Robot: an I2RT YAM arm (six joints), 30 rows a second.
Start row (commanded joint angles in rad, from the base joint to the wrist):
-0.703, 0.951, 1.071, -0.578, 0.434, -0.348
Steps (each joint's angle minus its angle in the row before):
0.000, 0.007, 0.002, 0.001, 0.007, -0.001
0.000, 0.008, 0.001, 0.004, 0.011, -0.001
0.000, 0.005, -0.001, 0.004, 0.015, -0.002
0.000, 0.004, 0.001, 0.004, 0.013, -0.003
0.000, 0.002, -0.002, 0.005, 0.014, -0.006
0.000, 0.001, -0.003, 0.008, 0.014, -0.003
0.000, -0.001, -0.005, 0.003, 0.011, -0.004
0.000, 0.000, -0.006, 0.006, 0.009, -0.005
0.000, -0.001, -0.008, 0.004, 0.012, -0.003
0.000, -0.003, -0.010, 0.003, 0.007, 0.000
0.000, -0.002, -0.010, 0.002, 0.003, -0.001
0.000, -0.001, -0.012, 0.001, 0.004, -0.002
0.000, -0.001, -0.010, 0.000, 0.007, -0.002
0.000, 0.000, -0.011, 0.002, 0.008, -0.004
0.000, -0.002, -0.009, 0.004, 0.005, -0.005
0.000, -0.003, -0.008, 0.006, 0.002, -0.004
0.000, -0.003, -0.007, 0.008, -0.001, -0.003
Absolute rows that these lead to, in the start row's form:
-0.703, 0.958, 1.073, -0.577, 0.441, -0.349
-0.703, 0.966, 1.074, -0.573, 0.452, -0.350
-0.703, 0.971, 1.073, -0.569, 0.467, -0.352
-0.703, 0.975, 1.074, -0.565, 0.480, -0.355
-0.703, 0.977, 1.072, -0.560, 0.494, -0.361
-0.703, 0.978, 1.069, -0.552, 0.508, -0.364
-0.703, 0.977, 1.064, -0.549, 0.519, -0.368
-0.703, 0.977, 1.058, -0.543, 0.528, -0.373
-0.703, 0.976, 1.050, -0.539, 0.540, -0.376
-0.703, 0.973, 1.040, -0.536, 0.547, -0.376
-0.703, 0.971, 1.030, -0.534, 0.550, -0.377
-0.703, 0.970, 1.018, -0.533, 0.554, -0.379
-0.703, 0.969, 1.008, -0.533, 0.561, -0.381
-0.703, 0.969, 0.997, -0.531, 0.569, -0.385
-0.703, 0.967, 0.988, -0.527, 0.574, -0.390
-0.703, 0.964, 0.980, -0.521, 0.576, -0.394
-0.703, 0.961, 0.973, -0.513, 0.575, -0.397

